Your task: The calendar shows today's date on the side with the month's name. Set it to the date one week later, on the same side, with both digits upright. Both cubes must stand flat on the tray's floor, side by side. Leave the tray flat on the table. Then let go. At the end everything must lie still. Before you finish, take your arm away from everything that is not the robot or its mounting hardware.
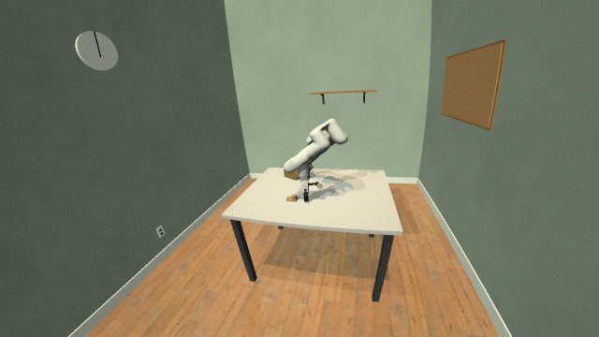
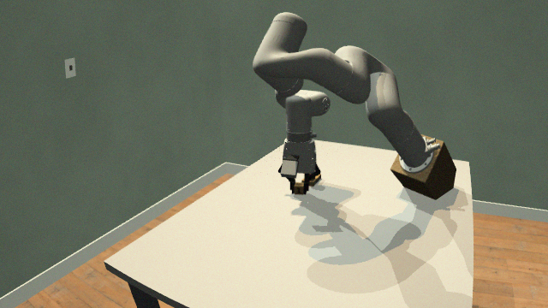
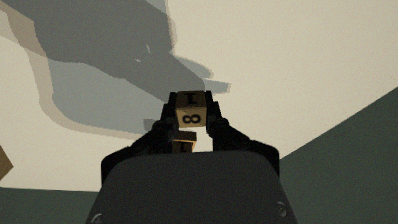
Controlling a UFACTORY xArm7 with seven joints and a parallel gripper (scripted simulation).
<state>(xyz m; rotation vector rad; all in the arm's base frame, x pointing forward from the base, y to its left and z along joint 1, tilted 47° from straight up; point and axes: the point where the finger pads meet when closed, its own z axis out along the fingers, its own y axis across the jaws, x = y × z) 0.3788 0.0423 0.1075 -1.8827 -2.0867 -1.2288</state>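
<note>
The digit cube is 1 cm below my hand. Also, from my hand: wooden calendar tray 11 cm to the right, 2 cm below.
</note>
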